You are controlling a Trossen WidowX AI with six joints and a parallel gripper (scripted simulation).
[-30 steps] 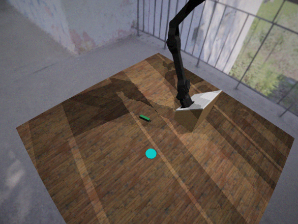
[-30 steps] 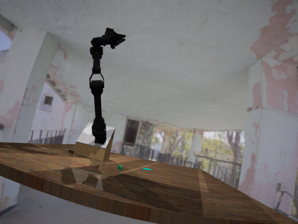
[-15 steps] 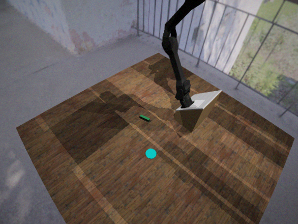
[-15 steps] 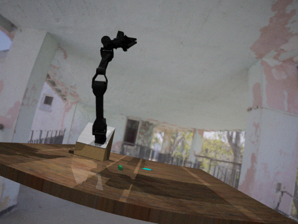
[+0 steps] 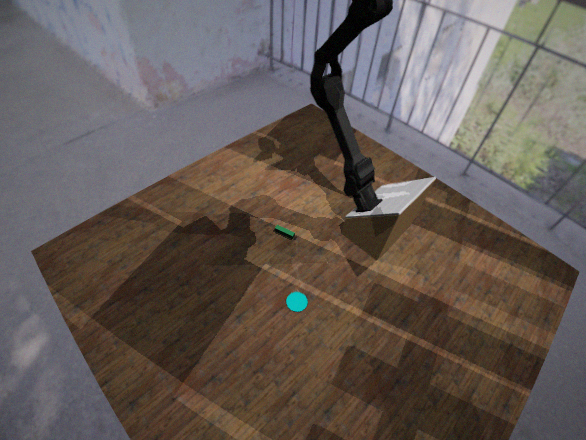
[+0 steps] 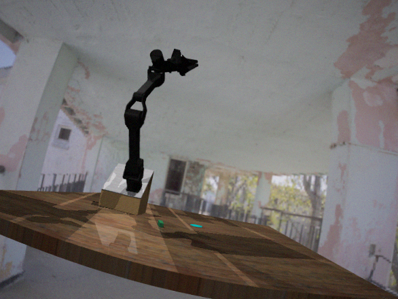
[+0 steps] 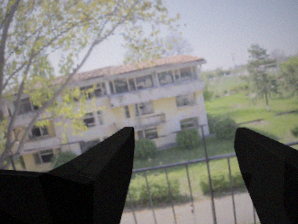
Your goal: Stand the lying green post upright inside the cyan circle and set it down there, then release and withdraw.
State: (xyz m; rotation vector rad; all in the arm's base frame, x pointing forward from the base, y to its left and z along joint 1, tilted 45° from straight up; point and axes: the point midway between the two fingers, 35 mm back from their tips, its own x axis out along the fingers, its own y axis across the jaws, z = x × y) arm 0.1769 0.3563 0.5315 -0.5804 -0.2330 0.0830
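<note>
My gripper tip is 76 cm above the green post, 4 cm to the left of it and 1 cm past it. Round my gripper tip: cyan circle (76 cm below, 15 cm to the left, 13 cm ahead).
</note>
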